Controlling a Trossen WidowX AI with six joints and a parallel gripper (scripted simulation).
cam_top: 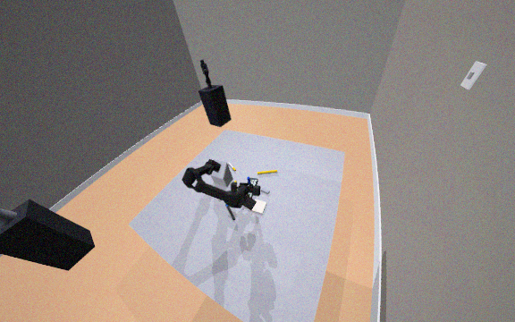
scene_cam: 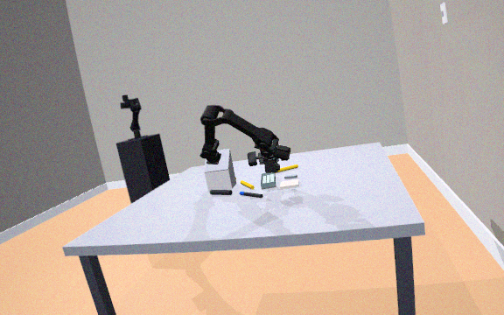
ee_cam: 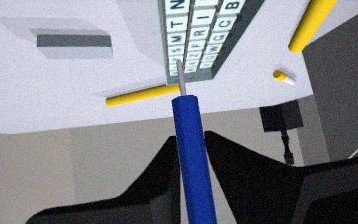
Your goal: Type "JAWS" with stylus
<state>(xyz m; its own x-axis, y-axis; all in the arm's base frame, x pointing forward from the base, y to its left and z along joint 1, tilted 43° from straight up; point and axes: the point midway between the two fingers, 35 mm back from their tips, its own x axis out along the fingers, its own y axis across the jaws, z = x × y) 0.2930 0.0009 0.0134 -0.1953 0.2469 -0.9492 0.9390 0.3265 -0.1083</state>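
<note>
The grey block is 100 mm below my gripper tip, 70 mm ahead of it and 60 mm to the left of it. Round my gripper tip: grey stylus tip: 50 mm below; stylus: 10 mm below; white pad: 100 mm below, 100 mm ahead, 70 mm to the right.
</note>
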